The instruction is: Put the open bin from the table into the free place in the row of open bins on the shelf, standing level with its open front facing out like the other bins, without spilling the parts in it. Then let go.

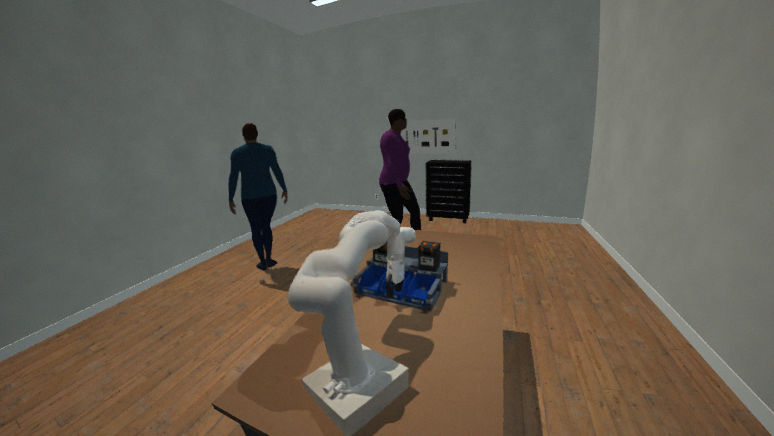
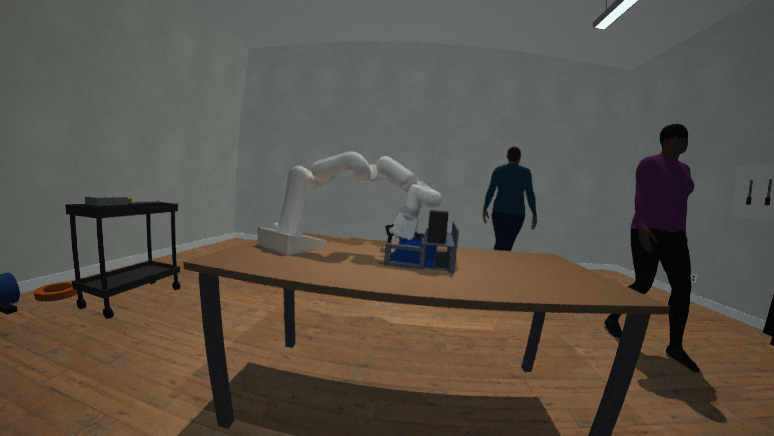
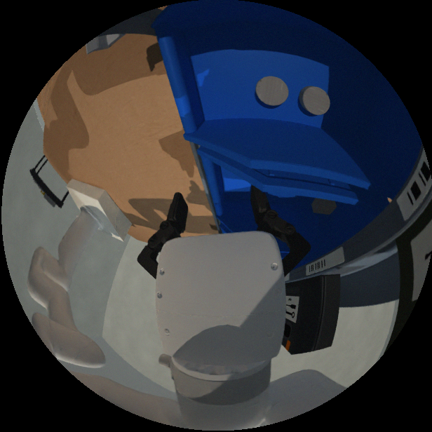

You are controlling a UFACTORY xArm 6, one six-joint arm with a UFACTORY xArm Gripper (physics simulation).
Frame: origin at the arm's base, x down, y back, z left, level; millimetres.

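Seen in the pictures: gripper, fingertip midpoint: (image 1: 394, 294); arm's base, origin of the base link: (image 1: 353, 378) (image 2: 288, 233).
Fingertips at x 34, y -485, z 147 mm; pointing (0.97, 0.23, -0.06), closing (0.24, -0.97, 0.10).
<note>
Offsets run from my fingertips to a thing's middle. "spot": to the spot under its first point. Level surfaces: height alone.
A blue open bin {dx -13, dy -80, dz +26 mm} (image 1: 404, 293) (image 3: 327, 231) stands in the middle of the row on the shelf {spot: dx -39, dy -243, dz -150 mm} (image 1: 445, 270) (image 2: 453, 255), between a left bin {dx -13, dy -61, dz +137 mm} (image 1: 370, 277) (image 3: 225, 100) and a right bin {dx -13, dy -94, dz -101 mm} (image 1: 425, 285). It looks about level, its open front facing the robot base like the others. A dark hexagonal part lies in it; other contents are hidden. My gripper (image 1: 394, 290) (image 2: 401, 242) (image 3: 216, 194) is open and empty at the middle bin's front lip, one finger outside, the other over the inside. Whether a finger touches the bin cannot be told.
Two dark boxes, a right one {dx -133, dy -178, dz -90 mm} (image 1: 429, 255) (image 2: 437, 226) (image 3: 312, 315) and a left one {dx -120, dy -158, dz +140 mm} (image 1: 380, 254), stand on the shelf's upper level behind the bins. The shelf stands on the brown table {dx +30 mm} (image 1: 465, 352) (image 2: 324, 270). Two people (image 1: 257, 173) (image 1: 395, 157) are beyond the table.
</note>
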